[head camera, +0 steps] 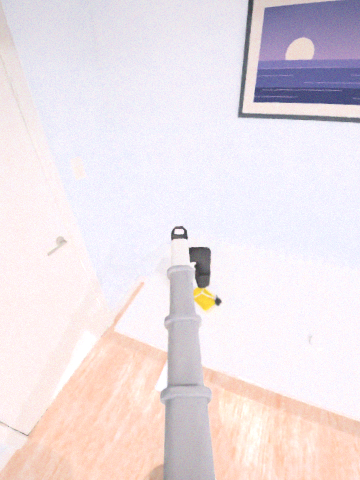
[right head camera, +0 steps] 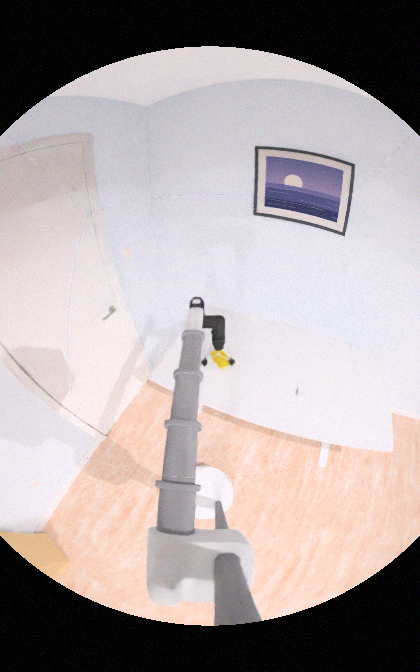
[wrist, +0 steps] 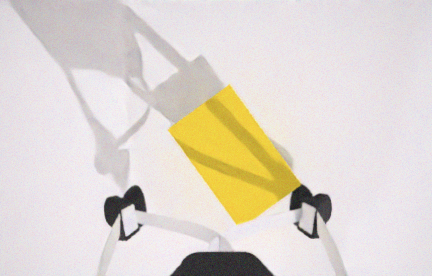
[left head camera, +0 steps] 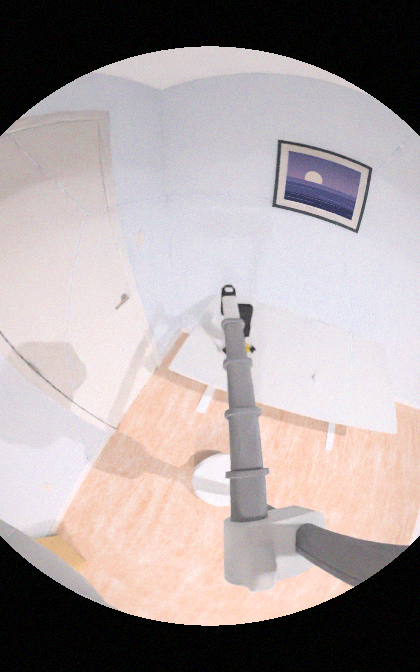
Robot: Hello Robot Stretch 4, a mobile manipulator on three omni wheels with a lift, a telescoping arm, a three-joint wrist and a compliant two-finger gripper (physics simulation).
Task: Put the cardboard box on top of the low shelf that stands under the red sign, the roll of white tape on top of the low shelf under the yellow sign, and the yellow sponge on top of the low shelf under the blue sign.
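Seen in the pictures: gripper, between the fingertips: [head camera: 201,305] [right head camera: 217,364] [wrist: 217,201]; robot's base, origin of its link: [right head camera: 204,491].
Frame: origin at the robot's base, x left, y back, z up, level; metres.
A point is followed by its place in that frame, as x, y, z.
The yellow sponge [head camera: 204,301] {-0.101, -0.701, 0.737} [left head camera: 247,347] [right head camera: 220,358] {-0.102, -0.719, 0.737} [wrist: 235,155] {-0.101, -0.741, 0.737} lies flat on the white table [head camera: 260,320] {-0.340, -0.618, 0.692} [left head camera: 300,350] [right head camera: 280,365] {-0.456, -0.694, 0.692} [wrist: 370,100] {-0.234, -0.792, 0.692}, slanted in the wrist view. My gripper [right head camera: 218,361] {-0.087, -0.698, 0.712} [wrist: 217,201] {-0.087, -0.698, 0.712} is open, its fingers wide apart above the table. In the wrist view the sponge's near right corner meets the right fingertip, and the left fingertip is well clear of it. The arm hides part of the gripper in the head camera and left head camera views. The cardboard box, the tape, the signs and the low shelves cannot be made out.
A small pale thing [head camera: 310,339] {-0.505, -0.507, 0.710} [left head camera: 314,376] [right head camera: 298,392] {-0.510, -0.496, 0.716} is on the table, too faint to name. A round white object [left head camera: 210,482] [right head camera: 220,487] {-0.116, -0.040, 0.187} is on the floor by the arm. A tan object [left head camera: 62,552] [right head camera: 32,552] shows partly at lower left. A door [head camera: 30,280] {0.729, -0.801, 0.810} is at left.
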